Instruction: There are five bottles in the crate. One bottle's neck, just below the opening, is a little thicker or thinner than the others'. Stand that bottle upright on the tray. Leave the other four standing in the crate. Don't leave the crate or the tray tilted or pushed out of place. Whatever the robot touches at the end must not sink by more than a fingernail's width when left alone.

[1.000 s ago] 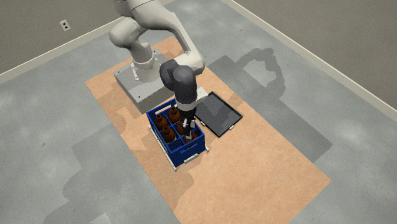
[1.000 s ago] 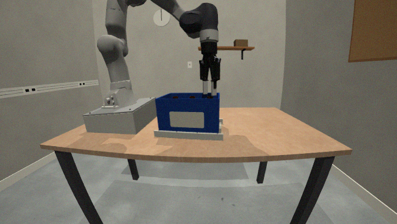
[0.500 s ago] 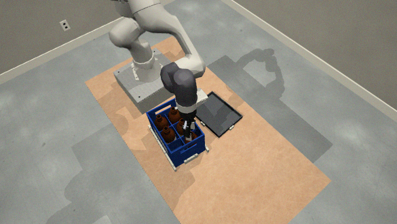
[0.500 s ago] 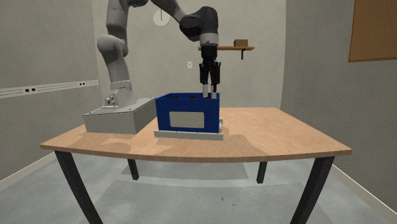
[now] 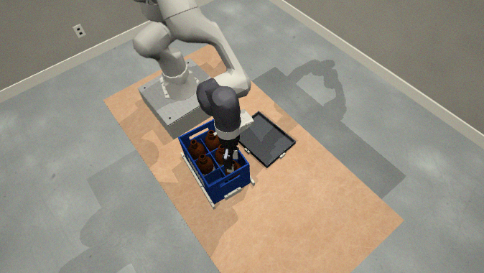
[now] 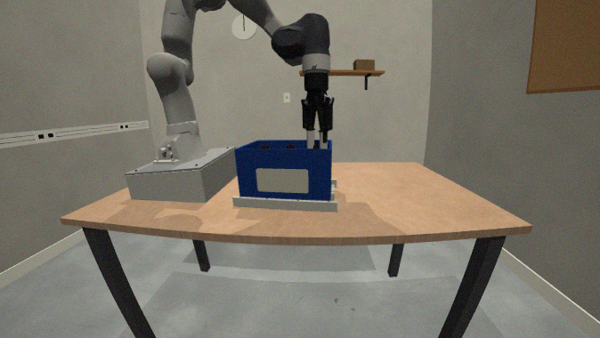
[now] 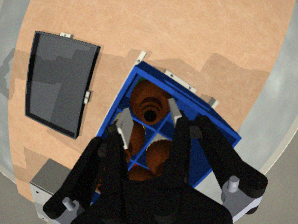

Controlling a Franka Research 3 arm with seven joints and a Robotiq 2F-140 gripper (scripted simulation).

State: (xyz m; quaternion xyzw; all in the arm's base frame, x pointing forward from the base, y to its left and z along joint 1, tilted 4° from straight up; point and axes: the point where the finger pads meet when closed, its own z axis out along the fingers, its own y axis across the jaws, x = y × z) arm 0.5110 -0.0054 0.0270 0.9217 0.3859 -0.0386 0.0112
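Right now my hand is 90 mm past the blue crate, 90 mm above it and 40 mm to the left of it. The rest, counted from my hand: bottle: 170 mm behind, 90 mm to the right, 90 mm below; dark grey tray: 220 mm to the left, 160 mm below, 110 mm behind.
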